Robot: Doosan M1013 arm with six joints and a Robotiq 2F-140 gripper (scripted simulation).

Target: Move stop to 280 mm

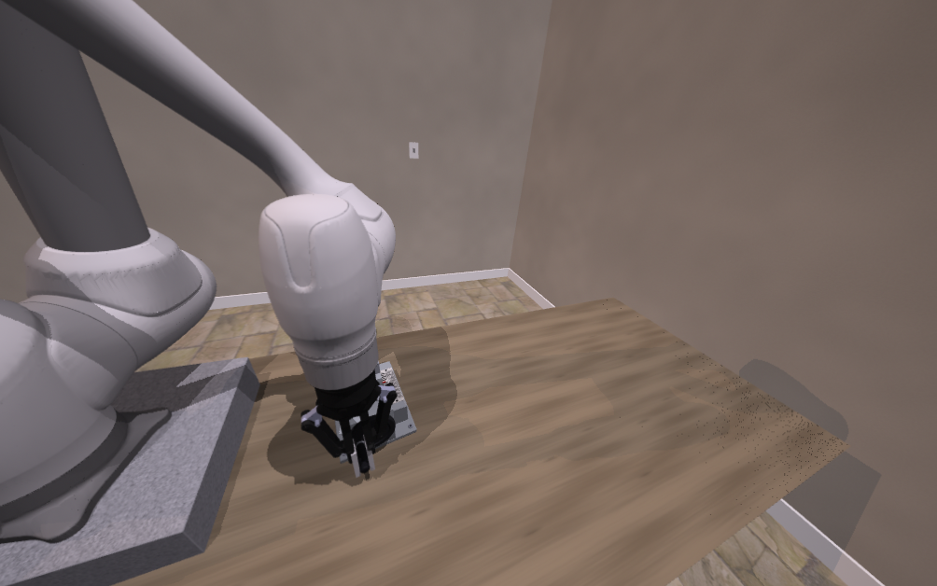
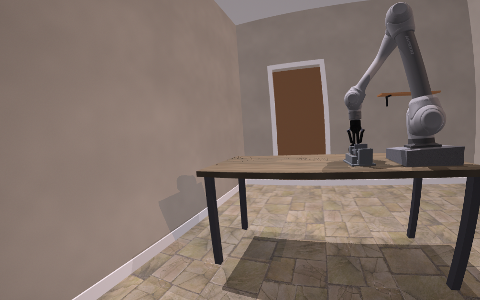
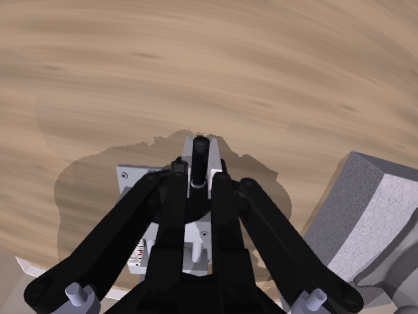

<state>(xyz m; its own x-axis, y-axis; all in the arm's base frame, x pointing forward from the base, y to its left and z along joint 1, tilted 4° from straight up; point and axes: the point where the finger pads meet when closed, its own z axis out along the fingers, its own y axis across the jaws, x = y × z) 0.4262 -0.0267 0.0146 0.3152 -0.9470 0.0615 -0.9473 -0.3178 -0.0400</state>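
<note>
My gripper is now 2 cm to the right of the handwheel and 1 cm above it.
</note>
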